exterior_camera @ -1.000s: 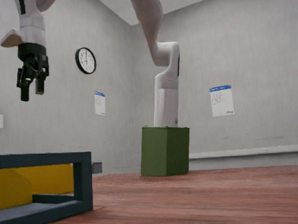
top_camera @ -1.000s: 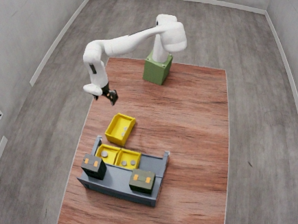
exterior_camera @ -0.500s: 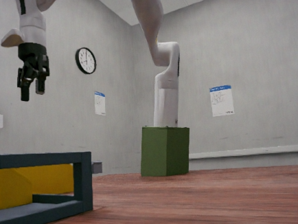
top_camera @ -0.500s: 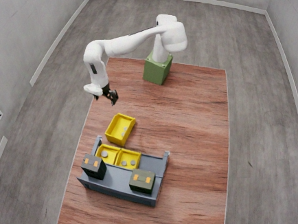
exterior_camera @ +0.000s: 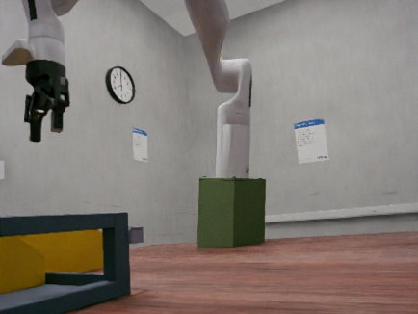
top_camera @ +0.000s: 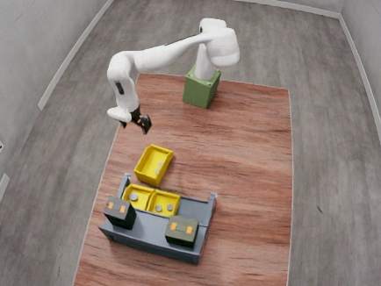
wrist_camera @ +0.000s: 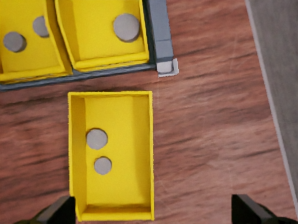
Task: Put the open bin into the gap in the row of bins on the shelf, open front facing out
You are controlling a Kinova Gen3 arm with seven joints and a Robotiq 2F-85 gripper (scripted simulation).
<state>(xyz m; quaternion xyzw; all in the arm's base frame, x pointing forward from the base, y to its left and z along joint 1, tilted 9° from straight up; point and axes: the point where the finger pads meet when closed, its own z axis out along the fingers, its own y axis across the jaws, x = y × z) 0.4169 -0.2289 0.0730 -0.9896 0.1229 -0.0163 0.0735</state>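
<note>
My hand is 4 cm short of the grey disc part, 7 cm to the right of it and 25 cm above it. From my hand the other things lie so: grey shelf 26 cm ahead, 12 cm to the left, 19 cm below.
</note>
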